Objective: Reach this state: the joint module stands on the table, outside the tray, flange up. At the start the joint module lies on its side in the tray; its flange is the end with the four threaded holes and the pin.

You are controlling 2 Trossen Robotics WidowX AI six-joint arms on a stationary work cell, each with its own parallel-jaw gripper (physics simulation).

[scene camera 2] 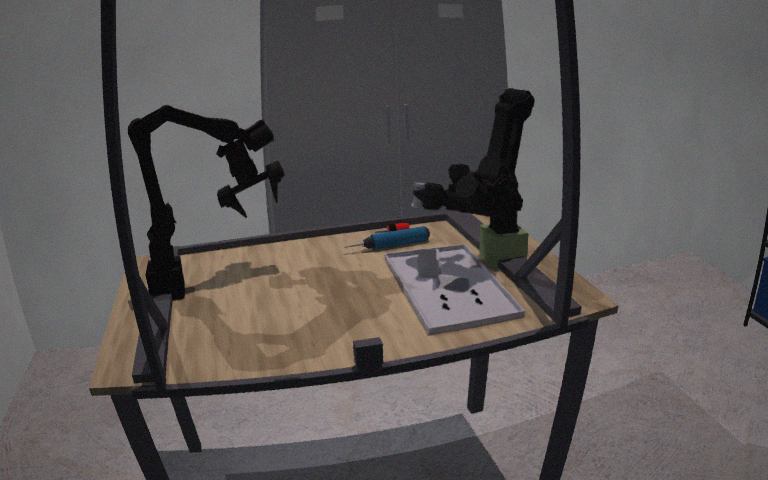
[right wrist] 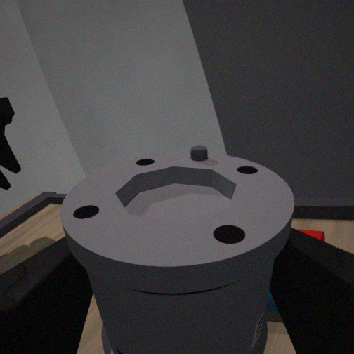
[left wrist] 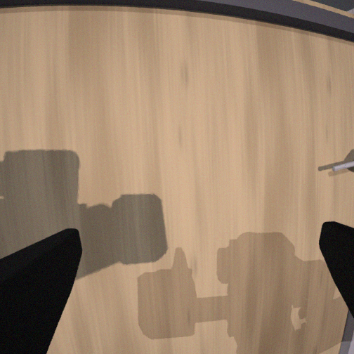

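Pixels of known places: left gripper, between the fingertips: [scene camera 2: 261, 209]; right gripper, between the fingertips: [scene camera 2: 420, 193]; left arm's base, origin of its link: [scene camera 2: 162, 264]; right arm's base, origin of its link: [scene camera 2: 504, 229].
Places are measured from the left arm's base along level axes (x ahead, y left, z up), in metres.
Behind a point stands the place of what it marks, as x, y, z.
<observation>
The grey joint module [scene camera 2: 417, 202] {0.674, -0.039, 0.081} [right wrist: 175, 250] is held in the air, above the far end of the tray [scene camera 2: 475, 323] {0.668, -0.406, -0.071}. In the right wrist view its flange, with four holes and a pin, faces upward and slightly toward the camera; its lower end is partly cut off. My right gripper [scene camera 2: 422, 195] {0.693, -0.009, 0.094} [right wrist: 177, 231] is shut on the module's body below the flange, reaching nearly level toward the left of the picture. My left gripper [scene camera 2: 261, 209] {0.299, 0.099, 0.074} [left wrist: 202, 239] is open and empty, high above the left part of the table [scene camera 2: 226, 316] {0.161, -0.178, -0.080} [left wrist: 180, 110].
A blue screwdriver [scene camera 2: 400, 237] {0.666, 0.082, -0.051} and a red one [scene camera 2: 400, 226] {0.692, 0.162, -0.050} lie behind the tray. Several small black screws [scene camera 2: 444, 306] {0.637, -0.307, -0.071} and a grey block [scene camera 2: 427, 263] {0.662, -0.134, -0.041} are in the tray. A green block [scene camera 2: 504, 245] {0.867, -0.148, -0.022} is under the right arm's base. Dark frame posts [scene camera 2: 568, 169] {0.838, -0.481, 0.263} stand at the table's sides.
</observation>
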